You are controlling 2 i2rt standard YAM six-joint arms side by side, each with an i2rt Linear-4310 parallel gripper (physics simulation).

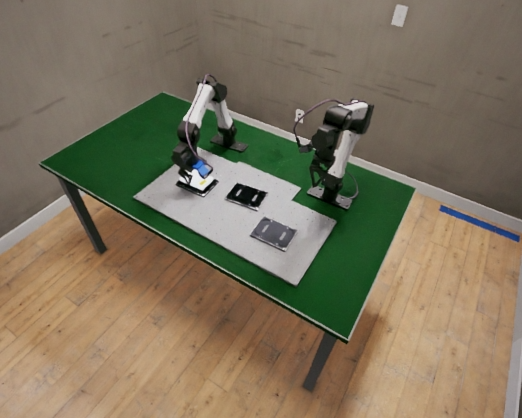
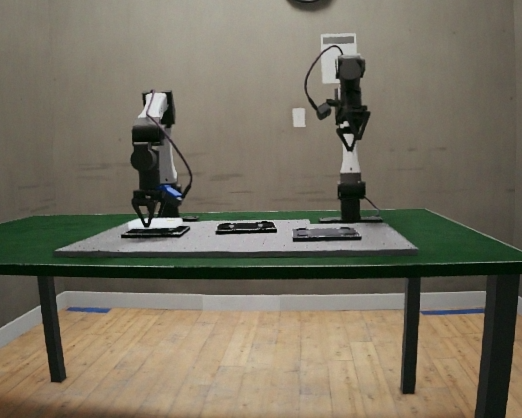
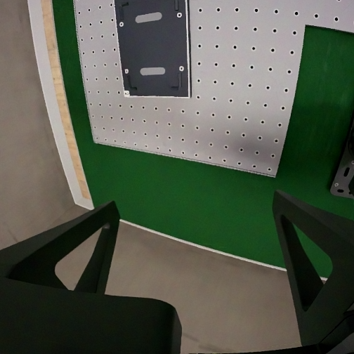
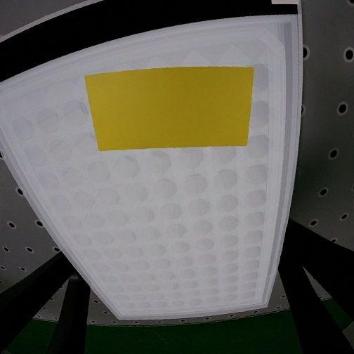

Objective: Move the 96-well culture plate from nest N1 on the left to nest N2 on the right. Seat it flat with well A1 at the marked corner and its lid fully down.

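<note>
The 96-well culture plate [image 1: 196, 183] [image 2: 170, 223] [image 4: 165, 200], white under its clear lid with a yellow label, is over the black left nest N1 [image 1: 202, 193] [image 2: 155, 234] [image 4: 125, 20]. Whether it touches the nest is unclear. My right gripper [image 1: 188, 177] [image 2: 147, 224] [image 4: 173, 238] is shut on the plate, one finger along each long side. The lid looks flat. A dark grey nest [image 1: 273, 233] [image 2: 326, 233] [image 3: 155, 47] stands at the right, empty, with a small white corner mark. My left gripper [image 1: 315, 181] [image 2: 350, 147] [image 3: 192, 204] is open and empty, high near its base.
A black empty nest [image 1: 246, 195] [image 2: 246, 227] stands between the other two. All three are on the grey perforated board [image 1: 215, 222] [image 2: 235, 251] [image 3: 215, 120] on the green table [image 1: 125, 135] [image 2: 465, 245] [image 3: 175, 200]. The two arm bases stand along the table's rear side.
</note>
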